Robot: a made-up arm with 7 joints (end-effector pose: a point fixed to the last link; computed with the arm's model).
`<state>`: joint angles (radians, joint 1 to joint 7).
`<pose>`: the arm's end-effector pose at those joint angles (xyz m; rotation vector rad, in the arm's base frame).
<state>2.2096 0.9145 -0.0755 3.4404 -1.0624 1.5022 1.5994</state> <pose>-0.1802 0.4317 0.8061 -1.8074 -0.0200 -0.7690</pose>
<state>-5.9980 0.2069 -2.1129 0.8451 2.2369 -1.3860 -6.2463</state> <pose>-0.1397 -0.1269 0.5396 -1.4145 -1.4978 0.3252</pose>
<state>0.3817 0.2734 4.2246 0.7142 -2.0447 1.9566 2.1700</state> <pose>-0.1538 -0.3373 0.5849 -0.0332 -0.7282 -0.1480</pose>
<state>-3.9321 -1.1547 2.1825 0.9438 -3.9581 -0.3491 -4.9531</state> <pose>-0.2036 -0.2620 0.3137 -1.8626 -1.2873 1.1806</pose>
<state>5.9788 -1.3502 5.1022 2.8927 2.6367 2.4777 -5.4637</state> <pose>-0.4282 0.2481 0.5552 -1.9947 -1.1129 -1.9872</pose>
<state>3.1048 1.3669 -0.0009 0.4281 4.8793 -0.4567 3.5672</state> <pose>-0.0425 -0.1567 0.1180 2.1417 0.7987 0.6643</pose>
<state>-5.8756 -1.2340 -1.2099 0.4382 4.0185 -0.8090 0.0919</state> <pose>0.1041 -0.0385 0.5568 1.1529 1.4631 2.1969</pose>
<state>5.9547 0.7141 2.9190 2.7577 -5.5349 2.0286 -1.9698</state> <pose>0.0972 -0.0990 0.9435 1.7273 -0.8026 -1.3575</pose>
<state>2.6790 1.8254 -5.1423 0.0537 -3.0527 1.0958 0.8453</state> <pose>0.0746 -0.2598 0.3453 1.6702 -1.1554 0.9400</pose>
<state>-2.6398 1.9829 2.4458 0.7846 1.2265 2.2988 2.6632</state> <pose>-0.1485 -0.1096 0.6372 -1.9050 0.7530 1.5782</pose>
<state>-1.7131 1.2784 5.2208 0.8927 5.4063 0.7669 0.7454</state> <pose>-0.3919 -0.0128 0.2122 0.7270 -1.9600 -2.2744</pose>
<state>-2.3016 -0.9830 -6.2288 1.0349 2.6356 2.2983 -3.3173</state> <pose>0.1083 -0.0398 0.8872 -0.0810 1.3105 0.6957</pose>
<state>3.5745 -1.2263 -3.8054 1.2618 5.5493 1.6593 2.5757</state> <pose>0.2843 -0.2189 0.2002 0.4703 -1.1066 0.7092</pose>
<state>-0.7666 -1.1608 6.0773 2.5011 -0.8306 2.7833 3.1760</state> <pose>-0.2868 0.0664 0.6991 1.9244 1.4353 -0.0958</pose>
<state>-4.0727 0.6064 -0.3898 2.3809 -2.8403 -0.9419 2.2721</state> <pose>-0.2161 0.4130 0.5069 -0.4325 -2.4397 -0.9293</pose>
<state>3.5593 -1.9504 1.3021 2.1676 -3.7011 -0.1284 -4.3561</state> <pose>0.5691 -0.1613 0.4058 -0.0683 1.5454 -0.9943</pose>
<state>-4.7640 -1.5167 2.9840 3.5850 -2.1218 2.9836 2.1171</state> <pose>-0.1094 -0.3022 0.5368 -1.9166 -0.3811 -0.0590</pose>
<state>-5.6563 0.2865 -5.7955 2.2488 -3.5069 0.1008 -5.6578</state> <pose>0.3056 0.4180 0.7528 -0.3756 1.0806 1.3105</pose>
